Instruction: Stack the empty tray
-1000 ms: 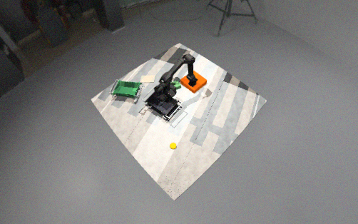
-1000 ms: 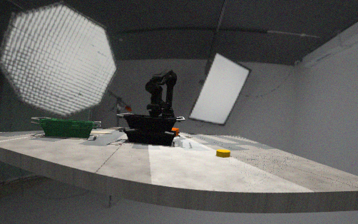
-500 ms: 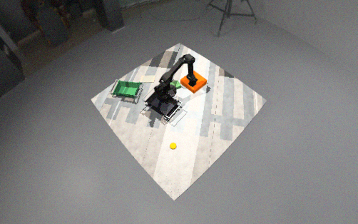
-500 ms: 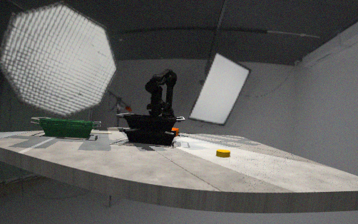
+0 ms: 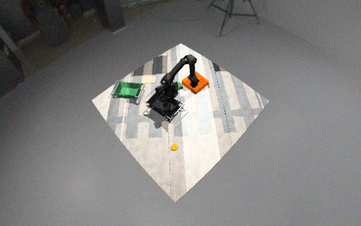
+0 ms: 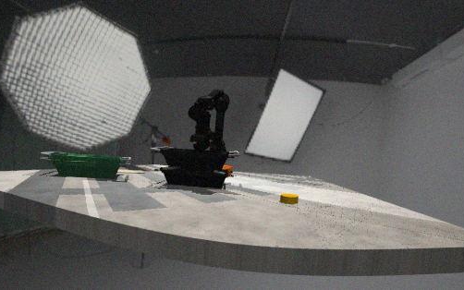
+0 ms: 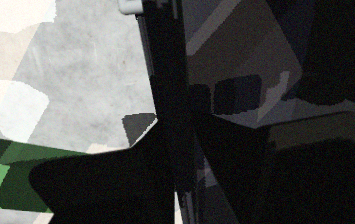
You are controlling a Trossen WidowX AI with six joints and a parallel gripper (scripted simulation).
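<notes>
The black tray lies 7 cm ahead of my gripper tip, 1 cm to the left of it and 3 cm above it. Also, from my gripper tip: light green block 18 cm behind, 11 cm to the right, 7 cm below; yellow disc 25 cm ahead, 33 cm to the left, 8 cm below.
</notes>
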